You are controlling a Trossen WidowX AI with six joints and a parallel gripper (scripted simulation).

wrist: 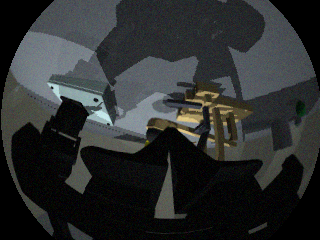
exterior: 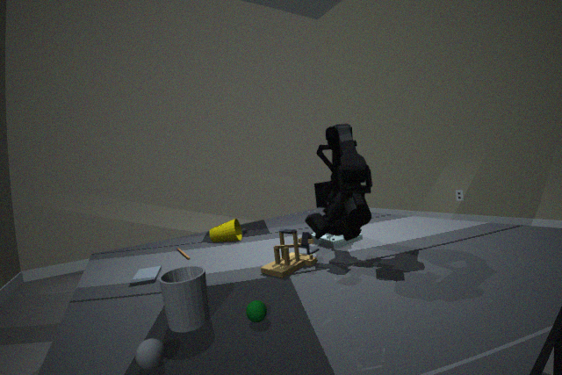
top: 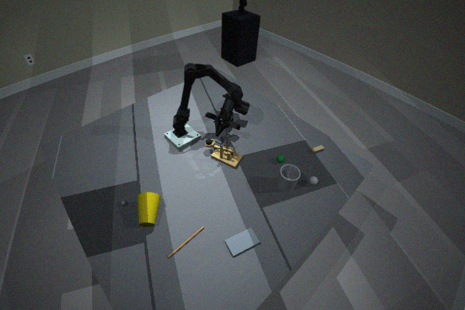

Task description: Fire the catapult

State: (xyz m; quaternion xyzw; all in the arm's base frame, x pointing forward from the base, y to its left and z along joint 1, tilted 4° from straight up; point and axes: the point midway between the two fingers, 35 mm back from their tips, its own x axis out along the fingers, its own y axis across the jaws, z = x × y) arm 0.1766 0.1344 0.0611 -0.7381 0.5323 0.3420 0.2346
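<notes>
Now: gripper tip 5 cm to the left of the black ball and 1 cm above it. From my gripper tip the other things lie so: green ball (29 cm ahead, 18 cm to the left, 5 cm below); wooden catapult (6 cm ahead, 2 cm to the right, 2 cm below); white mug (40 cm ahead, 10 cm to the left, 4 cm below).
</notes>
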